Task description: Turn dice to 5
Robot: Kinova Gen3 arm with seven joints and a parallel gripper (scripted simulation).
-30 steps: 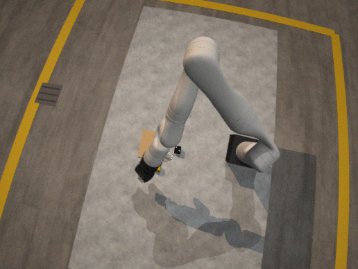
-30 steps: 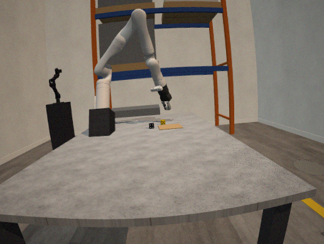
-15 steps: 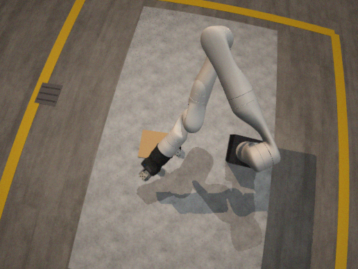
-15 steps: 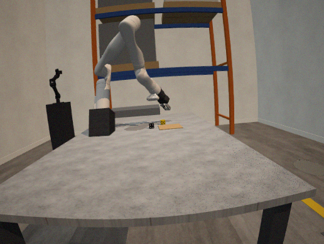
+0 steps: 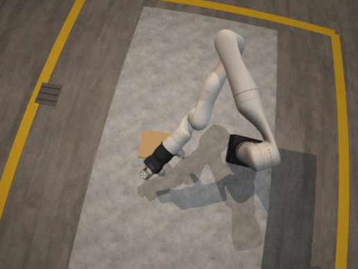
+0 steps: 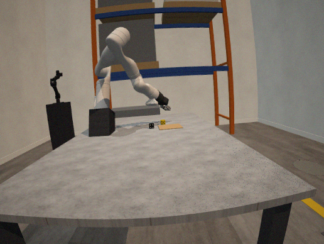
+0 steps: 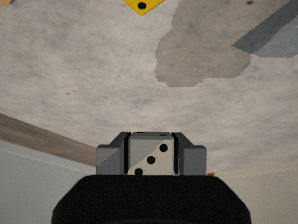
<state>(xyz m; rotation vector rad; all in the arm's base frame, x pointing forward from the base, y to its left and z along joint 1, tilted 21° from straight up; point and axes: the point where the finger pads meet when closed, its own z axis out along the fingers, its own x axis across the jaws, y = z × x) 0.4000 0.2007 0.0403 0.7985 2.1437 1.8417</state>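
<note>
Right now my hand is 90 mm above the yellow die, 60 mm to the left of it and 30 mm past it. Round my hand: white die: 10 mm to the left; tan mat: 170 mm to the right, 100 mm below, 10 mm ahead; black die: 170 mm to the right, 100 mm behind, 90 mm below.
</note>
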